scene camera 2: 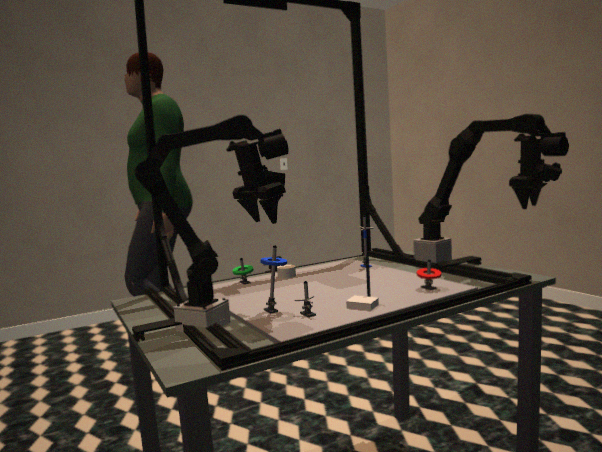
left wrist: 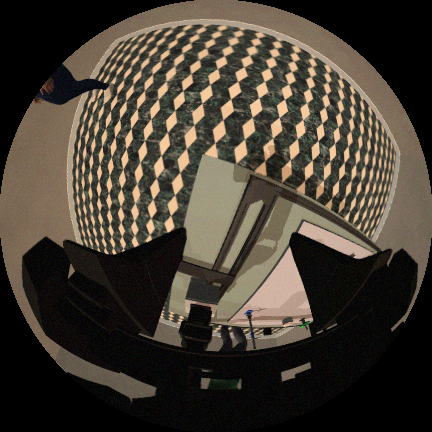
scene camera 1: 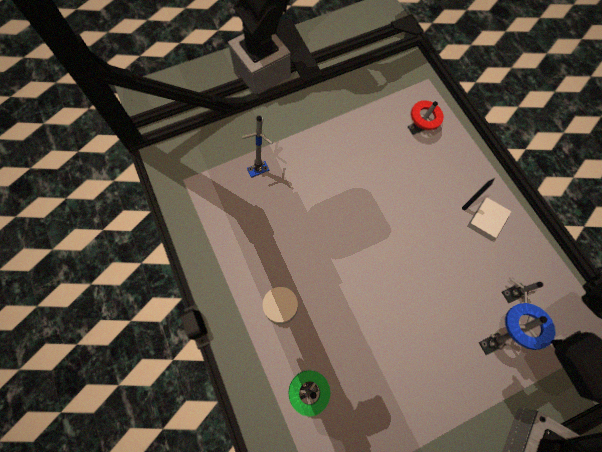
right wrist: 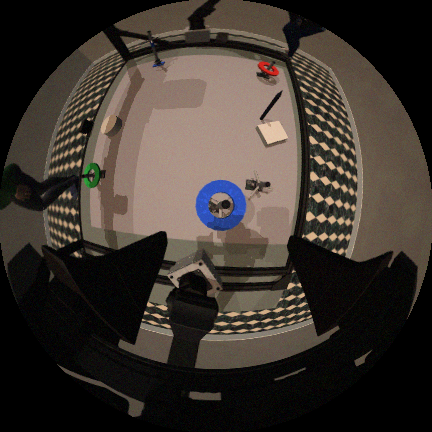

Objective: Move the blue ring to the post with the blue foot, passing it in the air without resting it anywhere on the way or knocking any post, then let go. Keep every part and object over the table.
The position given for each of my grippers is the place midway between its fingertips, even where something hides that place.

Note:
In view: my left gripper (scene camera 2: 529,207), my right gripper (scene camera 1: 582,327) and a blue ring (scene camera 1: 547,334).
The blue ring shows as well in the right wrist view (right wrist: 215,186). My left gripper shows as well in the left wrist view (left wrist: 240,236). My right gripper is seen too in scene camera 2 (scene camera 2: 266,222) and in the right wrist view (right wrist: 230,240). The left wrist view misses the blue ring, which is hidden by my left gripper.

